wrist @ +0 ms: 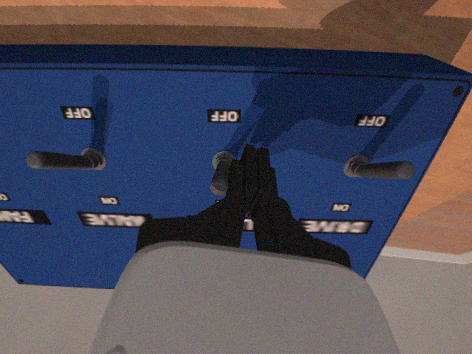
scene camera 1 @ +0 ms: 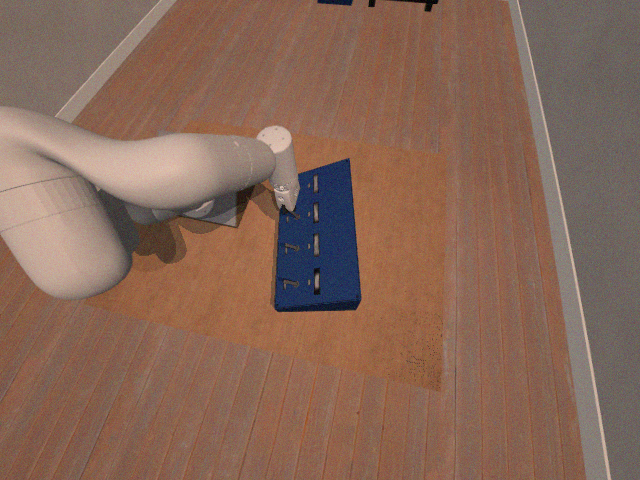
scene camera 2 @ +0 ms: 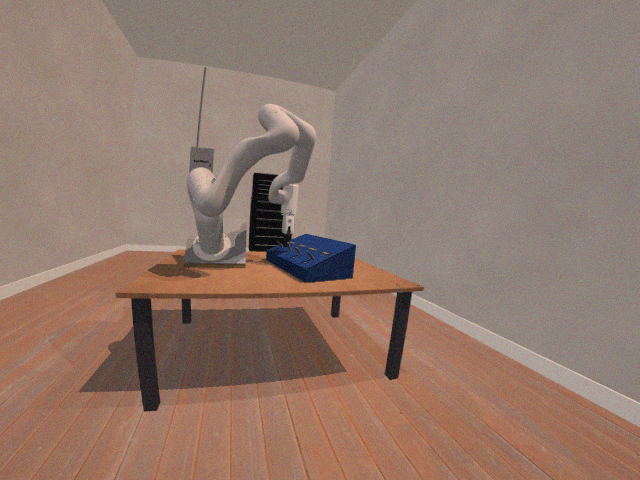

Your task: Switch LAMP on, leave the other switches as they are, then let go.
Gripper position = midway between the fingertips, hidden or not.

Note:
I see my gripper (wrist: pixel 250 160) and a blue sloped switch panel (scene camera 2: pixel 332 260).
The blue sloped switch panel shows as well in the wrist view (wrist: pixel 155 120).

